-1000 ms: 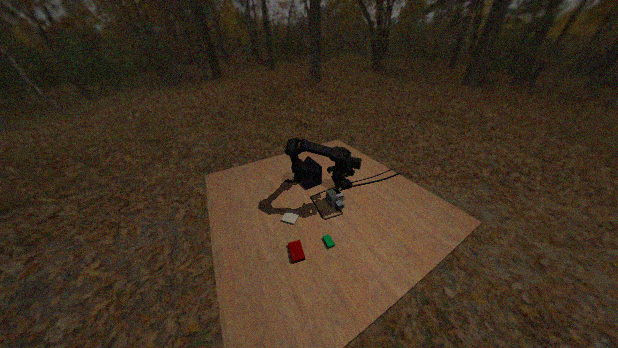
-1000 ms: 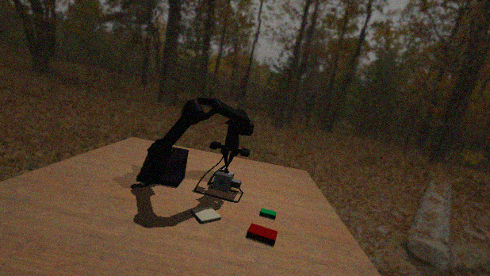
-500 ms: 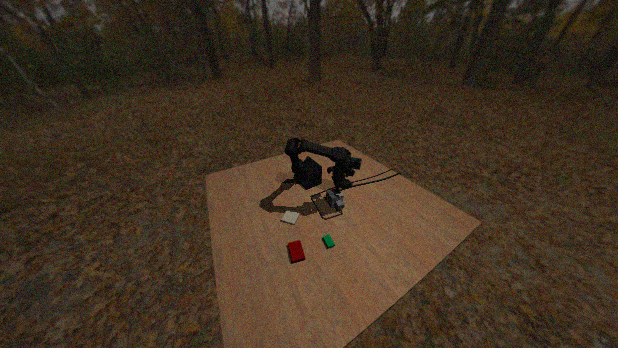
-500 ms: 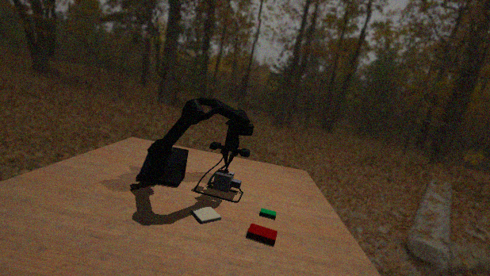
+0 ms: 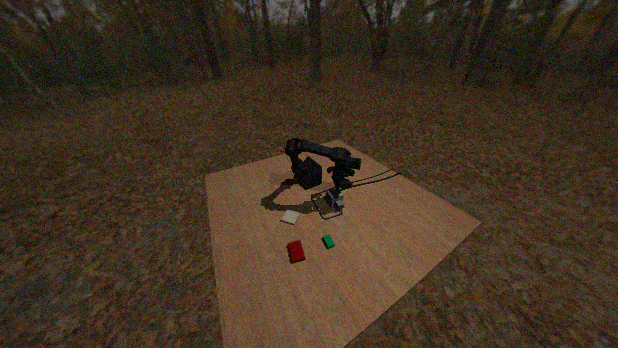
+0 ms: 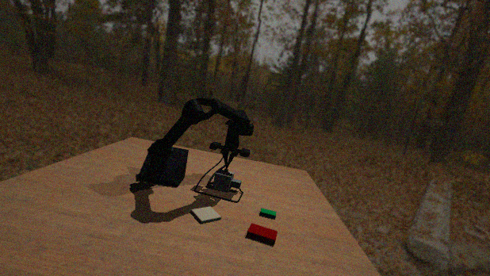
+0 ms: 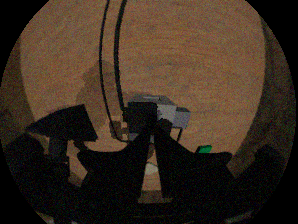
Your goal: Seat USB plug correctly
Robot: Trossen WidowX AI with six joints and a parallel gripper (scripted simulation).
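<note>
Now: gripper tip 2 cm above the dark USB plug. Round my gripper tip: white flat block 1 cm behind, 30 cm to the right, 10 cm below; then green block 22 cm ahead, 19 cm to the right, 10 cm below; then red block 20 cm ahead, 35 cm to the right, 9 cm below.
</note>
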